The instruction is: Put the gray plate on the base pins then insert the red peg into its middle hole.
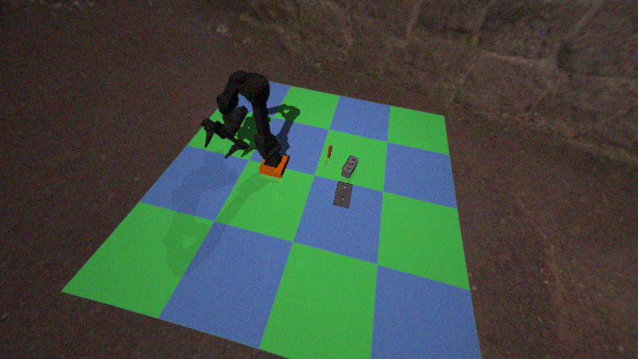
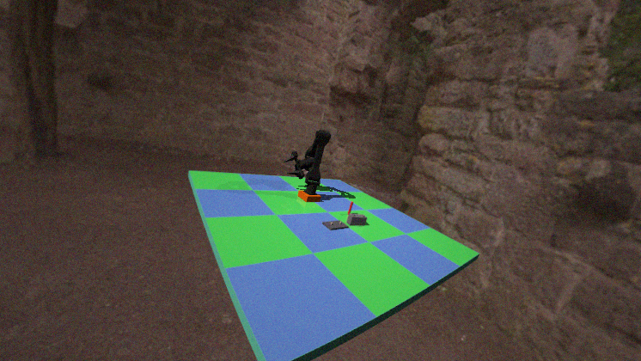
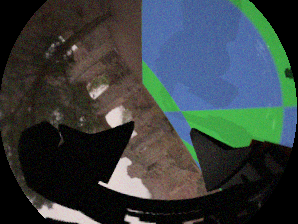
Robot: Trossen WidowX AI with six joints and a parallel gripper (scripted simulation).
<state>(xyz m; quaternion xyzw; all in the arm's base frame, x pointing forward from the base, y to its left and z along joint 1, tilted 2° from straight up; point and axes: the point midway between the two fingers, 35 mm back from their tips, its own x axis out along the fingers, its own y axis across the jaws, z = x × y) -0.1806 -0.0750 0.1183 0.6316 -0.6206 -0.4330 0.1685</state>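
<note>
My gripper tip is 54 cm short of the gray plate, 19 cm to the right of it and 10 cm above it. From my gripper tip the other things lie so: red peg 43 cm ahead, 24 cm to the left, 10 cm below.
</note>
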